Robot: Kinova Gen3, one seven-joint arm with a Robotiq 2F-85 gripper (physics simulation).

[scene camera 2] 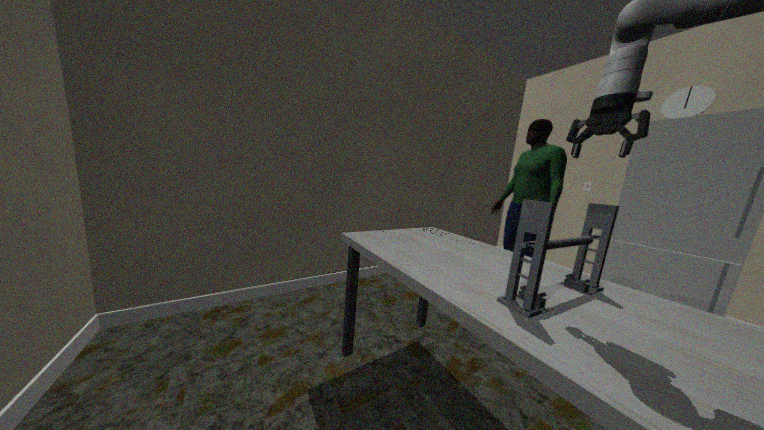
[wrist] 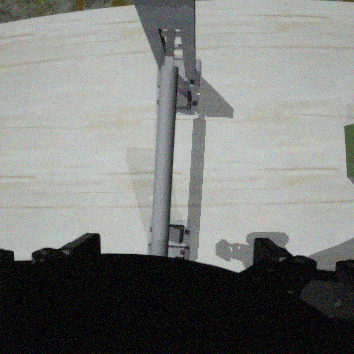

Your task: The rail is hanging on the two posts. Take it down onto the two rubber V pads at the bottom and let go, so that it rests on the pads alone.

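Frame: origin at the arm's base, x left, y up, z ahead, level; metres.
Seen in the pictures: gripper, fingertip midpoint: point(scene camera 2: 596, 157) point(wrist: 175, 253).
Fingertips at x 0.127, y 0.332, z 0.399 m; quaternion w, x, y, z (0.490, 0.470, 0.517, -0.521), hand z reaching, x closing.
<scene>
Offsets run from my fingertips to a thing's middle. "*": to the spot under its first point. Level surfaces: height alone.
The grey rail @(dy -0.251, dx -0.042, dz +0.040 m) point(scene camera 2: 569, 242) point(wrist: 164, 160) is a round bar that spans the two posts, high above the table. The near post @(* dy -0.166, dx +0.167, dz +0.026 m) point(scene camera 2: 536, 216) and the far post @(* dy -0.167, dx -0.233, dz +0.040 m) point(scene camera 2: 602, 216) are upright grey slotted frames; one post @(dy -0.276, dx -0.214, dz +0.047 m) point(wrist: 167, 15) shows at the top of the wrist view. Dark pads @(* dy -0.401, dx +0.102, dz +0.011 m) point(scene camera 2: 539, 299) @(* dy -0.402, dx -0.166, dz +0.046 m) point(scene camera 2: 574, 282) sit low at the feet of the posts; their V shape is too small to make out. My gripper point(scene camera 2: 599, 151) point(wrist: 175, 253) is open and empty. It hangs well above the rail and the posts, with the rail passing between its fingers as seen in the wrist view.
The posts stand on a pale wooden table @(dy -0.426 m) point(scene camera 2: 427, 261) point(wrist: 75, 125). A green block point(wrist: 349, 150) shows at the right edge of the wrist view. A person in a green top point(scene camera 2: 538, 173) stands behind the table. Shadows of the posts, rail and arm lie on the table.
</scene>
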